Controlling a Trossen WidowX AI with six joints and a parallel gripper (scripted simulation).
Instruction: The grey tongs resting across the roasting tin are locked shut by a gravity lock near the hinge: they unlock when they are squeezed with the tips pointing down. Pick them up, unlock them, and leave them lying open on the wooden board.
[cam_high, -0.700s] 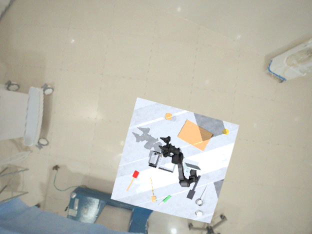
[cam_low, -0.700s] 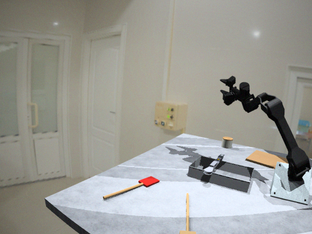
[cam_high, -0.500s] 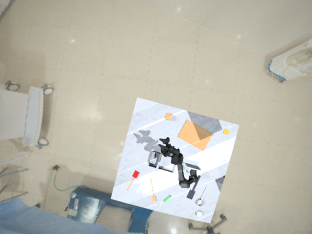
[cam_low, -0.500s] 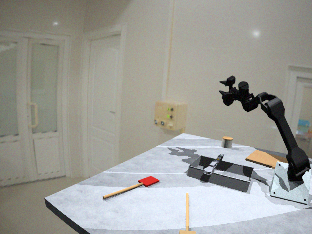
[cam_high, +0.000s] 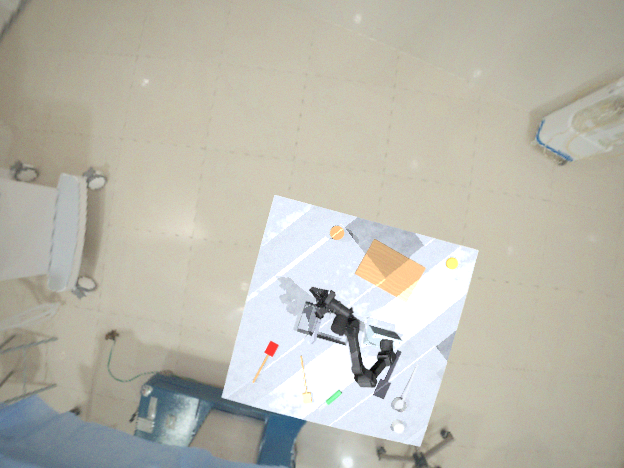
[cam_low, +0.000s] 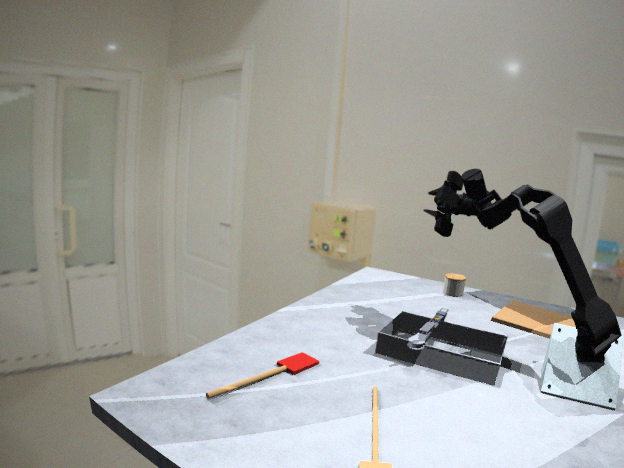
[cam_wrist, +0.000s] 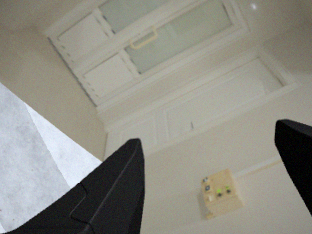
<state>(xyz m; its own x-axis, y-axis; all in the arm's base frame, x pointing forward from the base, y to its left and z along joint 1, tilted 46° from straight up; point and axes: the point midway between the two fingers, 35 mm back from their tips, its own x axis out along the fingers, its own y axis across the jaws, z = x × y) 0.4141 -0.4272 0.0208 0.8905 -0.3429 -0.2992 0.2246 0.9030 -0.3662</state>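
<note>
Now: gripper tip 290 mm above the yellow lock piece, 200 mm to the right of it and 100 mm past it. Round my gripper tip: cork-lidded jar 320 mm below, 270 mm to the right, 110 mm behind; wooden board 470 mm behind, 340 mm below, 90 mm to the right; grey roasting tin 320 mm below, 270 mm to the left, 130 mm behind.
</note>
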